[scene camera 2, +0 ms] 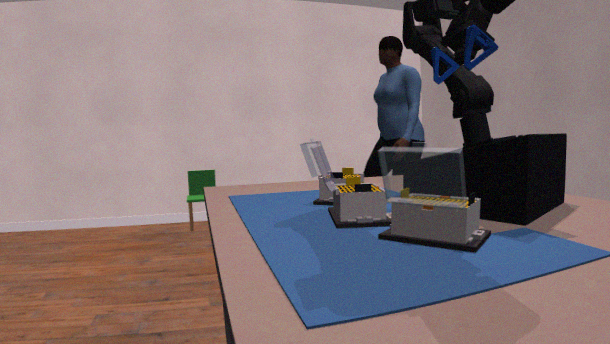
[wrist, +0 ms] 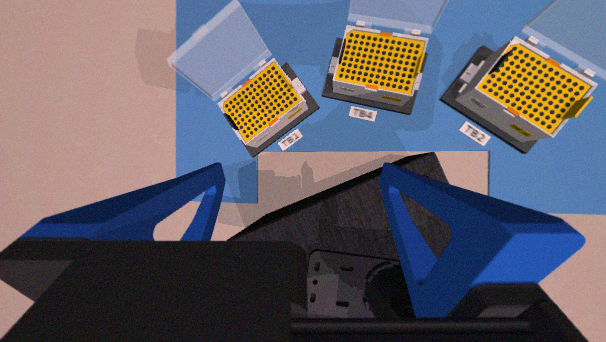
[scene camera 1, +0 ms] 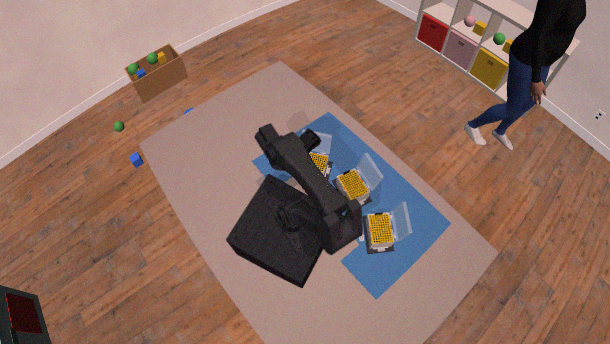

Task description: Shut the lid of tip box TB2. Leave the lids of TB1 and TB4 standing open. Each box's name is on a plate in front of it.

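Note:
TB2, a grey box with a yellow tip rack, is on the right in the wrist view, behind its plate. Its clear lid stands open, cut off by the wrist frame. TB4 is in the middle, lid open. TB1 is on the left, lid open. My gripper is open and empty, high above the table near the base; its fingers are hidden in scene camera 1.
The boxes stand on a blue mat on the table. My arm's black base stands by the mat's notch. The open lids rise above the boxes. A person is beyond the table.

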